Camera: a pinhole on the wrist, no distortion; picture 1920 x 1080 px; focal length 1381.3 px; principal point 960.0 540.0 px. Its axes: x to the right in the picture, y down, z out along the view. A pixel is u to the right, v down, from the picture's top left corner.
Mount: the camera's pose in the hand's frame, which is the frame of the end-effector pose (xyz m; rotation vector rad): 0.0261 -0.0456 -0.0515 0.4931 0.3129 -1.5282
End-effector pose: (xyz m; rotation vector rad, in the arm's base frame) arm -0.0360 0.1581 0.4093 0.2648 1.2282 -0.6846
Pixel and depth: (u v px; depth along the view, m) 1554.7 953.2 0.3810
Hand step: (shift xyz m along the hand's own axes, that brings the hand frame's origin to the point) 0.1030 -0.3785 0.2099
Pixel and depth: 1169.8 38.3 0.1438
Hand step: -0.0408 -0.1339 0.0563
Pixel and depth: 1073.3 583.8 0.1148
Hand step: 0.0175 -0.1103 0.0435
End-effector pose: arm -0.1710 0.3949 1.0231 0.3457 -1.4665 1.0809
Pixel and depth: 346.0 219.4 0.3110
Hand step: -0.0839 -0.0761 0.2772
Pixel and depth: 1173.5 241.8 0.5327
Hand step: -0.1436 -0.3759 0.3558
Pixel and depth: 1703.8 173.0 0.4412
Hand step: -0.1310 -0.4661 0.2003
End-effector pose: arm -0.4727 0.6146 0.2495 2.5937 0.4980 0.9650
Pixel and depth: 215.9 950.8 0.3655
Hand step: 0.0880 -0.0565 0.3730
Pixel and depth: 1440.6 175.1 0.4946
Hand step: -0.1522 -0.4349 0.2771
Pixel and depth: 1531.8 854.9 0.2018
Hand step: 0.0524 -0.2186 0.0870
